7 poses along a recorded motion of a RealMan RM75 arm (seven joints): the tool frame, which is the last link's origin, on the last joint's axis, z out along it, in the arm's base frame.
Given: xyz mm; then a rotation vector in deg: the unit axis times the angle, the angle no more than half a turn.
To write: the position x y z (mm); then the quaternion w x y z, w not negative. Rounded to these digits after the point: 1 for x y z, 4 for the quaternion.
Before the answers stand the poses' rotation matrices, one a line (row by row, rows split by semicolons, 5 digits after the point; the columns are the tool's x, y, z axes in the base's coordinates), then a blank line. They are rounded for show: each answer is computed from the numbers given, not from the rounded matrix.
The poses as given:
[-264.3 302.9 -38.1 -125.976 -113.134 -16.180]
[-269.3 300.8 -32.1 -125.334 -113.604 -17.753]
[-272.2 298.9 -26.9 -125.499 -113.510 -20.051]
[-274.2 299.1 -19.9 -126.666 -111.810 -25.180]
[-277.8 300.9 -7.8 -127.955 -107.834 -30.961]
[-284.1 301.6 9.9 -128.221 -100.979 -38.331]
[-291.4 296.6 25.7 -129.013 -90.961 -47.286]
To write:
0.10382 0.99427 0.02540; 0.96153 -0.10687 0.25305; 0.25431 -0.00185 -0.96712
0.09281 0.99497 0.03770; 0.95903 -0.09951 0.26524; 0.26766 0.01153 -0.96344
0.09125 0.99396 0.06103; 0.95471 -0.10474 0.27848; 0.28319 0.03286 -0.95850
0.10545 0.98801 0.11279; 0.94098 -0.13582 0.31002; 0.32162 0.07345 -0.94402
0.13710 0.97698 0.16345; 0.91488 -0.18815 0.35720; 0.37973 0.10057 -0.91961
0.17948 0.95956 0.21686; 0.86176 -0.25968 0.43581; 0.47450 0.10866 -0.87352
0.23948 0.92449 0.29659; 0.77388 -0.36623 0.51671; 0.58631 0.10578 -0.80315

[-264.3 302.9 -38.1 0.0864 -0.7379 -0.6627 -0.0948]
[-269.3 300.8 -32.1 0.0864 -0.7341 -0.6654 -0.1040]
[-272.2 298.9 -26.9 0.0837 -0.7339 -0.6638 -0.1173]
[-274.2 299.1 -19.9 0.0800 -0.7391 -0.6524 -0.1469]
[-277.8 300.9 -7.8 0.0856 -0.7491 -0.6313 -0.1813]
[-284.1 301.6 9.9 0.1076 -0.7604 -0.5988 -0.2273]
[-291.4 296.6 25.7 0.1324 -0.7760 -0.5471 -0.2844]

